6 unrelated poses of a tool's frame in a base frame.
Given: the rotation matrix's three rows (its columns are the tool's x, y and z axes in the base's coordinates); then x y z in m. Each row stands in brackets.
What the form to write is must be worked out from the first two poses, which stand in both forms.
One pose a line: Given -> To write
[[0.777 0.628 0.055], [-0.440 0.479 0.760], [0.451 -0.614 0.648]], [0.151 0.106 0.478] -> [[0.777 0.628 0.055], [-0.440 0.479 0.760], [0.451 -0.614 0.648]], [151 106 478]
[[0.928 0.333 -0.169], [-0.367 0.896 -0.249], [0.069 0.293 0.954]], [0.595 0.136 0.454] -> [[0.928 0.333 -0.169], [-0.367 0.896 -0.249], [0.069 0.293 0.954]], [595 136 454]
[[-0.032 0.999 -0.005], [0.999 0.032 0.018], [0.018 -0.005 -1.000]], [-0.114 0.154 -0.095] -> [[-0.032 0.999 -0.005], [0.999 0.032 0.018], [0.018 -0.005 -1.000]], [-114 154 -95]
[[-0.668 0.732 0.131], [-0.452 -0.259 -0.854], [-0.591 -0.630 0.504]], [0.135 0.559 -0.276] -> [[-0.668 0.732 0.131], [-0.452 -0.259 -0.854], [-0.591 -0.630 0.504]], [135 559 -276]
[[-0.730 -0.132 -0.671], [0.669 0.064 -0.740], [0.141 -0.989 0.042]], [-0.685 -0.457 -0.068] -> [[-0.730 -0.132 -0.671], [0.669 0.064 -0.740], [0.141 -0.989 0.042]], [-685 -457 -68]
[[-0.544 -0.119 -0.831], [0.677 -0.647 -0.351], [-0.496 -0.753 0.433]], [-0.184 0.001 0.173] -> [[-0.544 -0.119 -0.831], [0.677 -0.647 -0.351], [-0.496 -0.753 0.433]], [-184 1 173]
